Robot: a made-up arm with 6 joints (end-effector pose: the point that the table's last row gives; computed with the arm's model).
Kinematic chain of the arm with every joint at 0, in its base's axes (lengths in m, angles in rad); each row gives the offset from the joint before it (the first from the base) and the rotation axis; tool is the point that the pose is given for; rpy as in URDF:
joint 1: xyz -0.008 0 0.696 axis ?
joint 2: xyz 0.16 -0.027 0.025 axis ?
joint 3: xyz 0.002 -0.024 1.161 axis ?
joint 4: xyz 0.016 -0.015 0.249 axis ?
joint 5: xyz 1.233 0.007 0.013 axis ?
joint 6: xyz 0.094 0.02 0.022 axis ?
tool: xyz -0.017 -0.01 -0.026 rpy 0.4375 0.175 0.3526
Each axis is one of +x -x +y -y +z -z.
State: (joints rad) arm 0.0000 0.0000 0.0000 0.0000 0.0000 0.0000
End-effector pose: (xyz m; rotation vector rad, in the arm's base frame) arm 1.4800 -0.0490 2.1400 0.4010 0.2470 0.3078
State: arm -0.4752 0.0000 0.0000 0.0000 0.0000 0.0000
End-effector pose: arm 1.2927 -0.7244 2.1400 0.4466 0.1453 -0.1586
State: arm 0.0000 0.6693 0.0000 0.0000 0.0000 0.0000
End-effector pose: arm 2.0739 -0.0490 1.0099 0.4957 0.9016 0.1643
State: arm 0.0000 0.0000 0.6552 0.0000 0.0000 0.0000
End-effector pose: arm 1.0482 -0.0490 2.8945 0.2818 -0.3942 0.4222
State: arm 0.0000 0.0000 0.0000 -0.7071 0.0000 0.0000
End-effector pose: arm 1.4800 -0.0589 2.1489 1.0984 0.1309 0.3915
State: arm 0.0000 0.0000 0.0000 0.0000 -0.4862 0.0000
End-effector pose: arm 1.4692 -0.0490 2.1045 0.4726 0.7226 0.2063
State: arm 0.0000 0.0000 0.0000 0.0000 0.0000 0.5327
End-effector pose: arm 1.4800 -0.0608 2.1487 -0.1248 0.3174 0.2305
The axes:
joint 1: +z
joint 2: +y
joint 3: -y
joint 4: -x
joint 5: -y
joint 6: -x

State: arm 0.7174 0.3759 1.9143 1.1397 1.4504 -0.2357
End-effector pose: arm 0.2504 0.2579 3.0719 -0.9229 -2.3832 0.8030
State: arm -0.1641 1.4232 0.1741 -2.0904 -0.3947 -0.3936
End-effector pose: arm 1.9501 -0.3857 -0.2707 2.9408 0.0396 -1.0502
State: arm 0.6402 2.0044 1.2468 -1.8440 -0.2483 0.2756
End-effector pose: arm 1.9168 1.3554 -0.4888 1.8254 1.2431 0.2720
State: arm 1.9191 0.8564 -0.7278 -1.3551 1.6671 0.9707
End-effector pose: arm -0.3052 1.2642 0.2506 -0.6413 0.1056 0.6742
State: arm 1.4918 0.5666 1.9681 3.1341 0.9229 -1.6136
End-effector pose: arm 0.1765 0.8255 2.9942 -0.8240 -0.7951 1.1367
